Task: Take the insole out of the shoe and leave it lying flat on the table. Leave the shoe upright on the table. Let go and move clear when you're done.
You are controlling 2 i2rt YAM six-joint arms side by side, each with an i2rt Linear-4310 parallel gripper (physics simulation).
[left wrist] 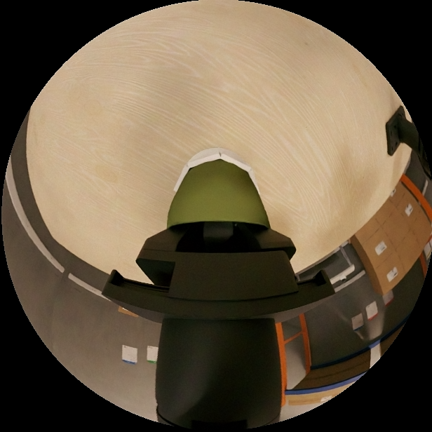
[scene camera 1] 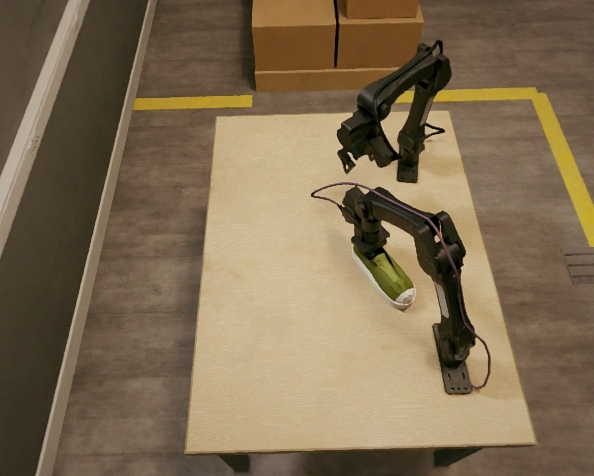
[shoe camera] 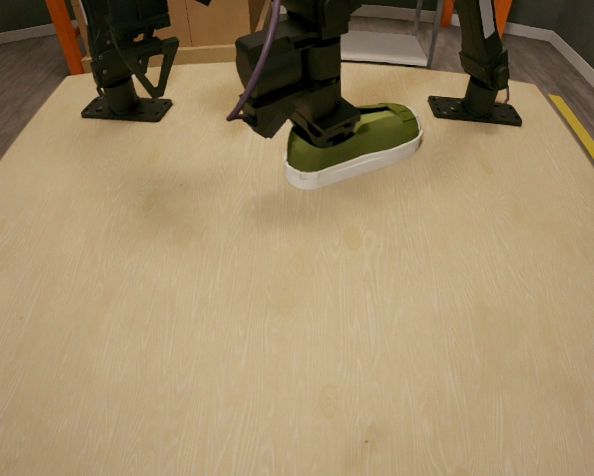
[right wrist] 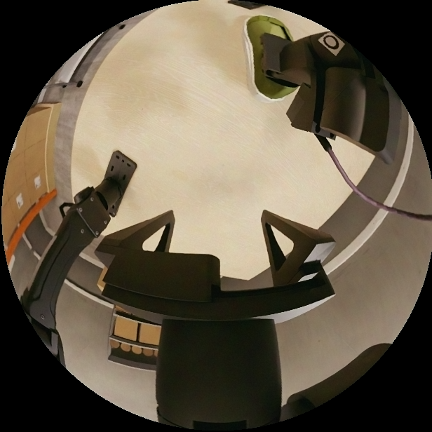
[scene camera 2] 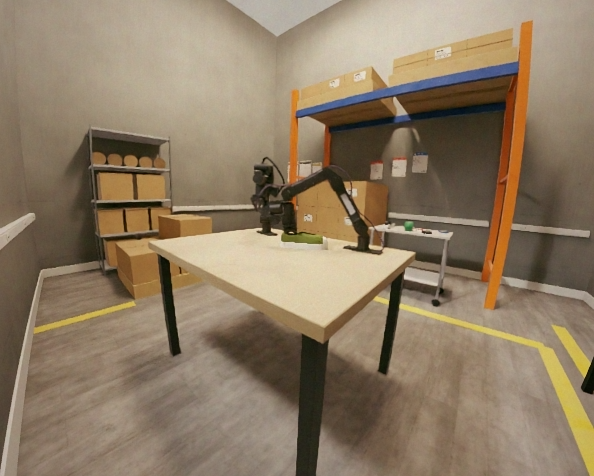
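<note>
The olive-green shoe with a white sole (scene camera 1: pixel 391 282) (scene camera 2: pixel 303 239) (shoe camera: pixel 367 159) (left wrist: pixel 216 195) (right wrist: pixel 280 93) stands upright on the table (scene camera 1: pixel 280 350) (shoe camera: pixel 300 325). My left gripper (scene camera 1: pixel 375 253) (shoe camera: pixel 327 142) (left wrist: pixel 218 214) points down into the shoe's opening at the heel end. Its fingers are slightly parted and their tips are hidden inside the shoe. The insole does not show; the left gripper and the shoe's upper cover the inside. My right gripper (right wrist: pixel 217 214) is wide open and empty, above the table and away from the shoe, higher up in scene camera 1.
The left arm's base (scene camera 1: pixel 455 380) (shoe camera: pixel 475 110) and the right arm's base (scene camera 1: pixel 407 173) (shoe camera: pixel 127 108) are mounted on the table. A purple cable (scene camera 1: pixel 427 217) (right wrist: pixel 357 192) loops from the left arm. Cardboard boxes (scene camera 1: pixel 294 46) and a white cart (scene camera 2: pixel 425 233) stand beyond the table.
</note>
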